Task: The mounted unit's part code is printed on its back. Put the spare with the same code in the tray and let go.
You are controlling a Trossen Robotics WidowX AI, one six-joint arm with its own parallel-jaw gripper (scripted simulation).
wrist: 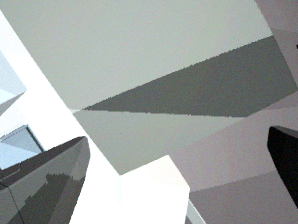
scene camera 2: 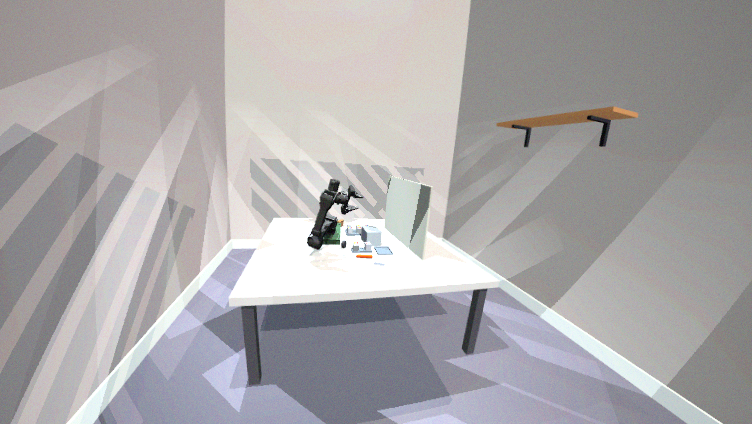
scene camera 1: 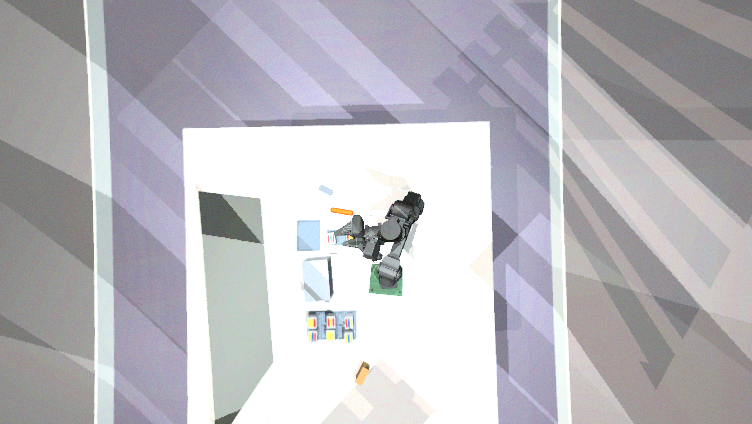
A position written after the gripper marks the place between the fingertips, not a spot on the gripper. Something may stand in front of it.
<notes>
The gripper [scene camera 1: 338, 239] is open and holds nothing. Also in view: a grey panel [scene camera 1: 230, 234] and a mounted unit [scene camera 1: 317, 271].
The gripper also shows in the wrist view [wrist: 179, 142]. The grey panel also shows in the wrist view [wrist: 141, 86] and in scene camera 2 [scene camera 2: 408, 205].
</notes>
